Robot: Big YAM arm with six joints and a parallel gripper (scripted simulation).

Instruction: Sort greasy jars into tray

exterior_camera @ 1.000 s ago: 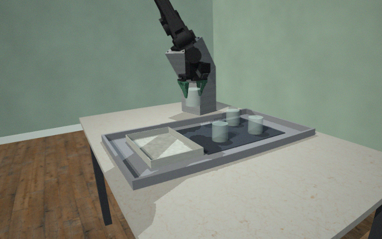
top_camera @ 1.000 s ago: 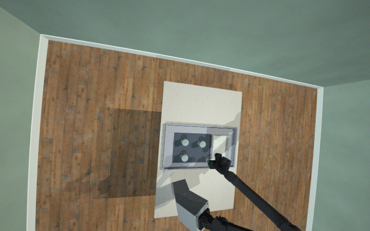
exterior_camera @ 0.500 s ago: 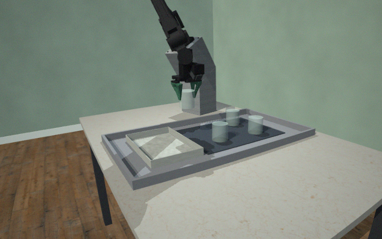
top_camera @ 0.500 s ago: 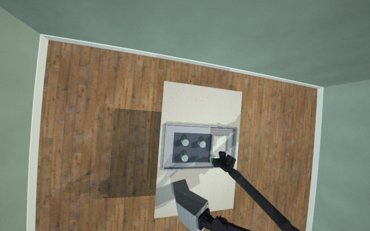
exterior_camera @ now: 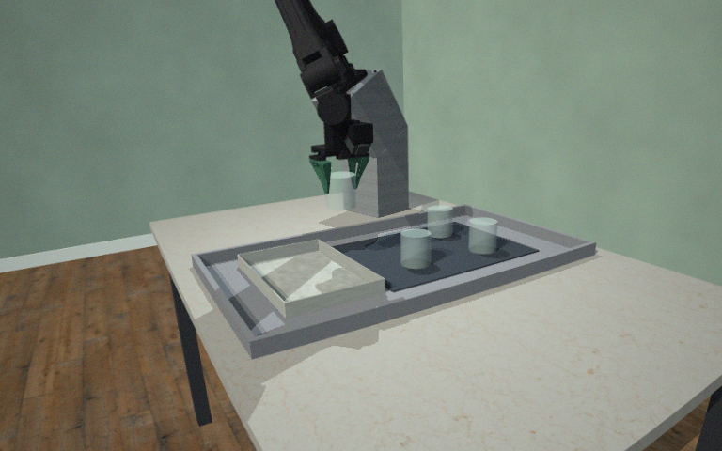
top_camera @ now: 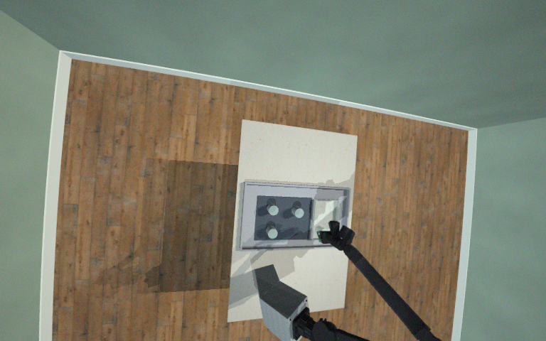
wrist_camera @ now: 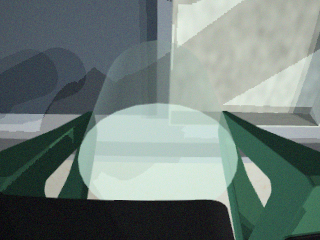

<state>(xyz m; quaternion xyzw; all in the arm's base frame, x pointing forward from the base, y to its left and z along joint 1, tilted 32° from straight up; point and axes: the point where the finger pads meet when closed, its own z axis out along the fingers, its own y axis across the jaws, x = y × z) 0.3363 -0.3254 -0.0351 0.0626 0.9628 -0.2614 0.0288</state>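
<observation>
The pale tray lies 16 cm below my hand, 12 cm to the right of it and 2 cm ahead of it. From my hand the other things lie so: dark drying mat: 20 cm to the left, 17 cm below, 7 cm ahead.
</observation>
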